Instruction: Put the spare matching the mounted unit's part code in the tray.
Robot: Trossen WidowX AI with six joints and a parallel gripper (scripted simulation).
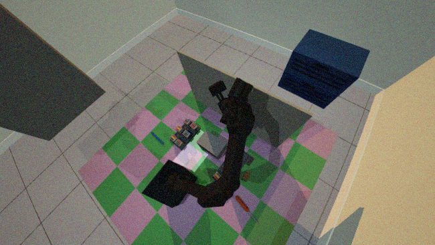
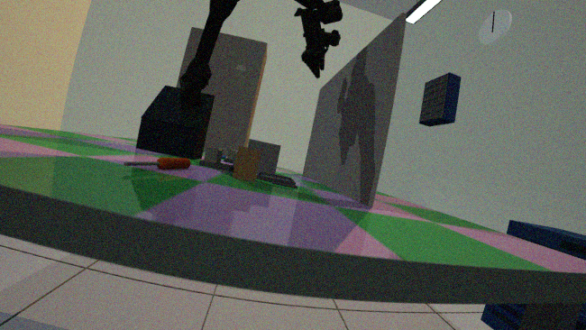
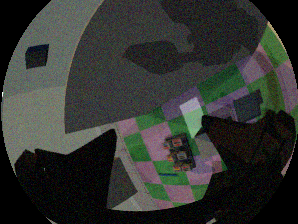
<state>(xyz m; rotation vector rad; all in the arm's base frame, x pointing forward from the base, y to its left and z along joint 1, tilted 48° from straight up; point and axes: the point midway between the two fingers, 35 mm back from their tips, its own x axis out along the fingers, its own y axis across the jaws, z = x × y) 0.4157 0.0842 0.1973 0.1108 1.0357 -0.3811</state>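
The spare block lies 160 mm behind my gripper tip, 220 mm to the left of it and 340 mm below it. From my gripper tip the other things lie so: mounted unit (140 mm behind, 30 mm to the left, 330 mm below); then tall grey panel (100 mm ahead, 160 mm below); then flat dark tray (110 mm behind, 150 mm to the right, 380 mm below).
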